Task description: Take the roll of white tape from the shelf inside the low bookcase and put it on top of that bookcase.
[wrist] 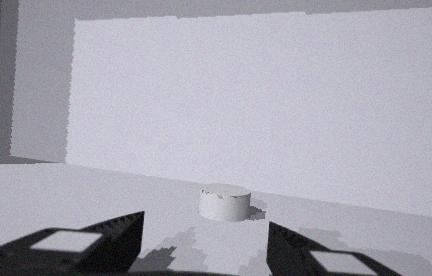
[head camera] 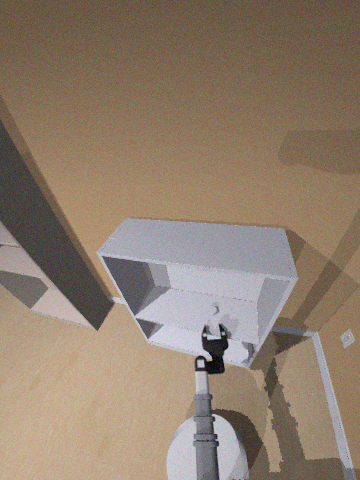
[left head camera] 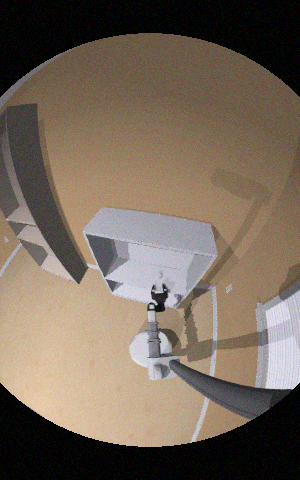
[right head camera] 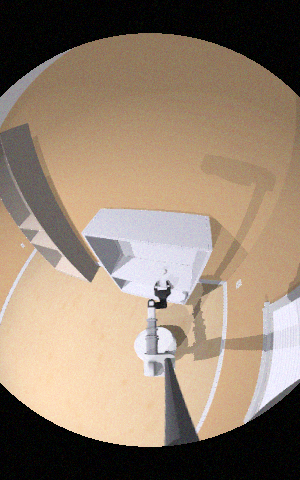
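The roll of white tape is a short white cylinder. It lies flat on the inner shelf of the low white bookcase, in its upper compartment. My gripper is open and empty, with its fingertips inside the bookcase's open front. The tape stands beyond the fingertips, apart from them. In the wrist view it shows in the gap between the fingers, nearer the right one. The bookcase top shows in all three head views.
The bookcase's side panels, top board and back wall enclose the shelf around my gripper. A pale, unclear shape shows in the lower compartment at the right. A tall grey shelf unit stands to the left. A wall with an outlet is at the right.
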